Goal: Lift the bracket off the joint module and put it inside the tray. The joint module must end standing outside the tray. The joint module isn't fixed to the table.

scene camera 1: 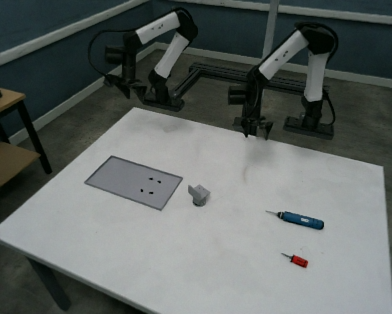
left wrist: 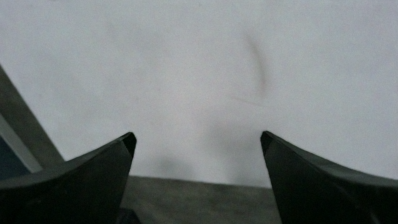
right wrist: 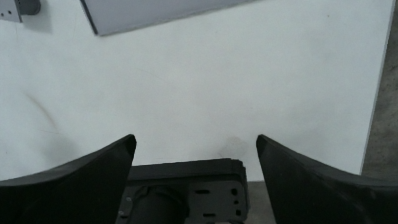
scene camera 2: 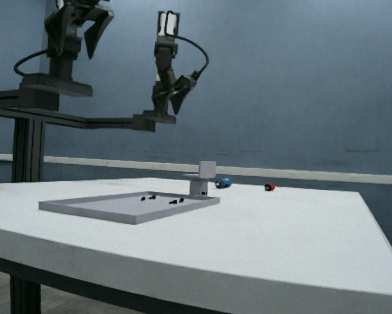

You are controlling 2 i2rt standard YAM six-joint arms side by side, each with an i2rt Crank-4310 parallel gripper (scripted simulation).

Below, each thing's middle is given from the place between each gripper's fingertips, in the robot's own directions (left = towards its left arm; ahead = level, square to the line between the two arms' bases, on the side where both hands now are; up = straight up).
Labels:
Right now my right hand [scene camera 2: 76,56] is 340 mm above the tray [scene camera 2: 96,207], 180 mm short of it and 40 mm to the right of it.
Now: the tray 170 mm ahead of my left hand [scene camera 2: 169,116], 530 mm to the right of it and 270 mm below it.

